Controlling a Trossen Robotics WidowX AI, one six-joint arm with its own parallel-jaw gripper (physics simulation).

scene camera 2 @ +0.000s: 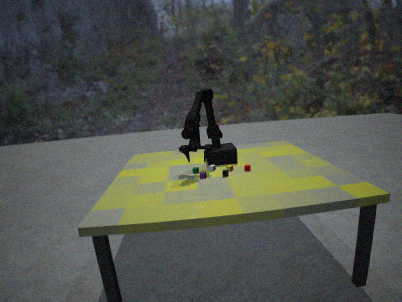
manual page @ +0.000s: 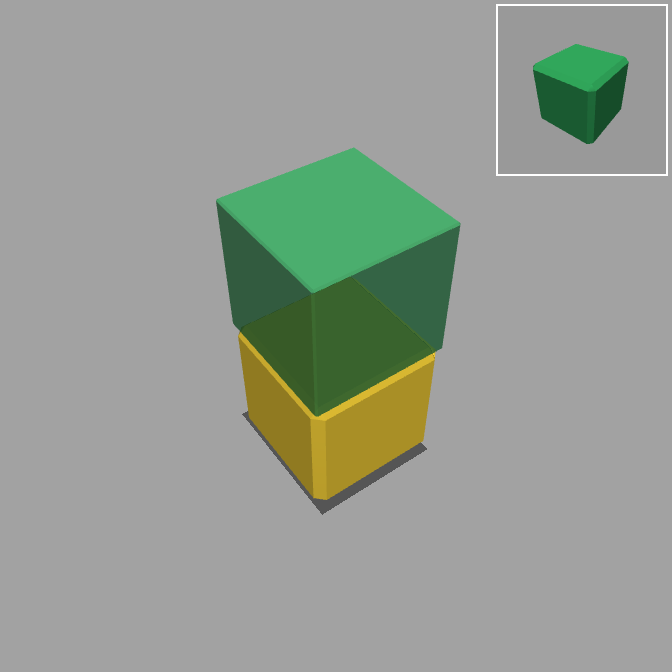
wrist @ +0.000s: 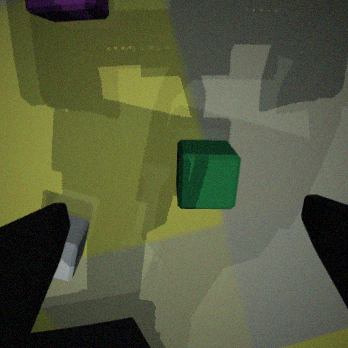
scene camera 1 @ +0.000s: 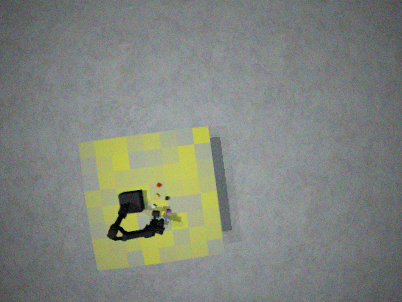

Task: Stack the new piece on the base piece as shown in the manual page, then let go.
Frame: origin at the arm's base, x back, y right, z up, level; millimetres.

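Where they show: gripper, fingertip midpoint: [scene camera 2: 196, 162] [wrist: 186, 210] [scene camera 1: 157, 217]; arm's base, link origin: [scene camera 2: 216, 146] [scene camera 1: 126, 206].
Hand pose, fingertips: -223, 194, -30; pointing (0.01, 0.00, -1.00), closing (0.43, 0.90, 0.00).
Each offset is from my fingertips to the top centre of the thing, as dx, dy, dz. Level surfaces: height alone.
A green cube @(+11, +9, -36) [scene camera 2: 195, 170] [wrist: 209, 180] sits flat on the table. In the wrist view it lies between and beyond the fingertips, apart from both. My gripper [scene camera 2: 196, 160] [wrist: 186, 210] is open and empty, above the green cube. A purple cube @(-103, -6, -36) [scene camera 1: 169, 211] [scene camera 2: 202, 175] [wrist: 67, 7] is cut off by the top edge of the wrist view. A white cube @(+13, -94, -36) [scene camera 1: 154, 206] [scene camera 2: 212, 168] [wrist: 71, 252] is partly hidden behind the left finger in the wrist view. The cubes stand singly; none is stacked. Which are the base and new piece, I cannot tell.
A red cube @(-100, -274, -36) [scene camera 1: 159, 185] [scene camera 2: 247, 168], a yellow cube @(-47, -184, -36) [scene camera 1: 157, 195] [scene camera 2: 230, 168] and a black cube @(-130, -127, -36) [scene camera 1: 167, 198] [scene camera 2: 225, 173] also stand on the patchwork table @(dz -66) [scene camera 1: 200, 135] [scene camera 2: 300, 199]. The black arm base [scene camera 1: 132, 201] [scene camera 2: 222, 154] is close to the cubes.
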